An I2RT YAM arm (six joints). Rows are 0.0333 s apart.
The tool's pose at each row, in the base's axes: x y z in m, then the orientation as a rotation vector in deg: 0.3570 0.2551 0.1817 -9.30 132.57 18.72; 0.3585 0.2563 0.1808 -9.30 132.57 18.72; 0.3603 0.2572 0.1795 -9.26 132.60 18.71; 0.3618 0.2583 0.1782 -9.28 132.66 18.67; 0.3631 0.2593 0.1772 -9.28 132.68 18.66; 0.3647 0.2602 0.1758 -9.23 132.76 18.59; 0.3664 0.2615 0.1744 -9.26 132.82 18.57; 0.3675 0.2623 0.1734 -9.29 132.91 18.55; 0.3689 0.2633 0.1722 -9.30 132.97 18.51; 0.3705 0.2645 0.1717 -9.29 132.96 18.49; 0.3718 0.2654 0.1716 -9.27 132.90 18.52; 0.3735 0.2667 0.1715 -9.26 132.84 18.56; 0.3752 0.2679 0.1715 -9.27 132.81 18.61
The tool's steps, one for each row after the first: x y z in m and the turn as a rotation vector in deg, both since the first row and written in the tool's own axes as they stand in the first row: -0.0004 0.0007 0.0020 0.00 0.00 0.00; -0.0007 0.0009 0.0043 0.02 0.02 0.03; -0.0008 0.0014 0.0066 0.05 0.08 0.01; -0.0010 0.0019 0.0084 0.06 0.10 0.01; -0.0011 0.0021 0.0107 0.13 0.17 0.04; -0.0013 0.0028 0.0132 0.13 0.23 0.02; -0.0013 0.0031 0.0148 0.14 0.33 0.00; -0.0015 0.0035 0.0169 0.17 0.38 -0.01; -0.0022 0.0043 0.0186 0.19 0.37 -0.01; -0.0030 0.0048 0.0199 0.17 0.31 0.01; -0.0042 0.0057 0.0215 0.14 0.25 0.02; -0.0054 0.0065 0.0230 0.10 0.23 0.02
